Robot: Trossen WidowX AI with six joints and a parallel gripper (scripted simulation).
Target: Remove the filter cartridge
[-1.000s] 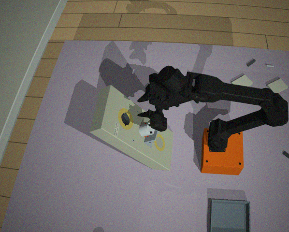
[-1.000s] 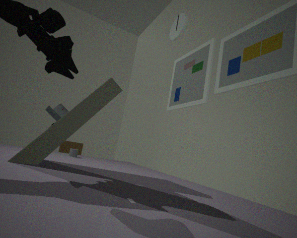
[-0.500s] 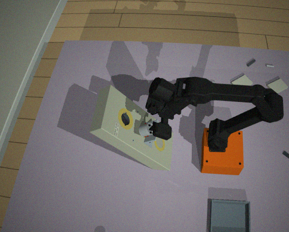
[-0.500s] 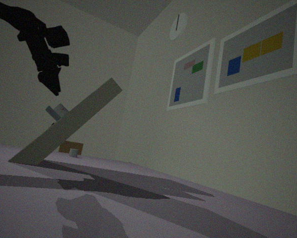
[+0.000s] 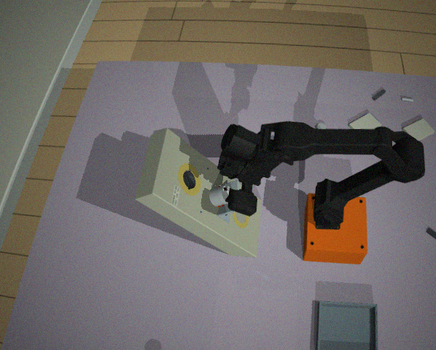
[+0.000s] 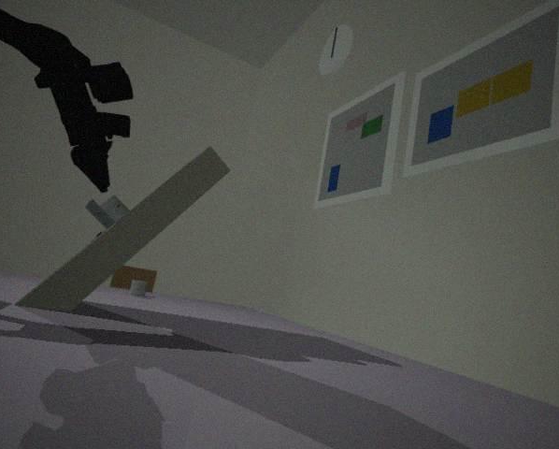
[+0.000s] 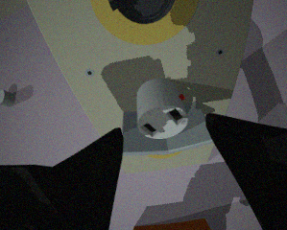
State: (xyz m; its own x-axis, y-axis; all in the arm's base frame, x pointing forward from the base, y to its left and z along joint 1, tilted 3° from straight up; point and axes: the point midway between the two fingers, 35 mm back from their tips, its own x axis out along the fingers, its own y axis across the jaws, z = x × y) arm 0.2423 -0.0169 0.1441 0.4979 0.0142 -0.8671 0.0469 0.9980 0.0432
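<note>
Now: gripper tip 30 mm above the round filter cartridge and 20 mm short of it. Round my gripper tip: grey tray: 310 mm behind, 300 mm to the left, 200 mm below; service panel: 60 mm ahead, 50 mm below, 10 mm to the right.
</note>
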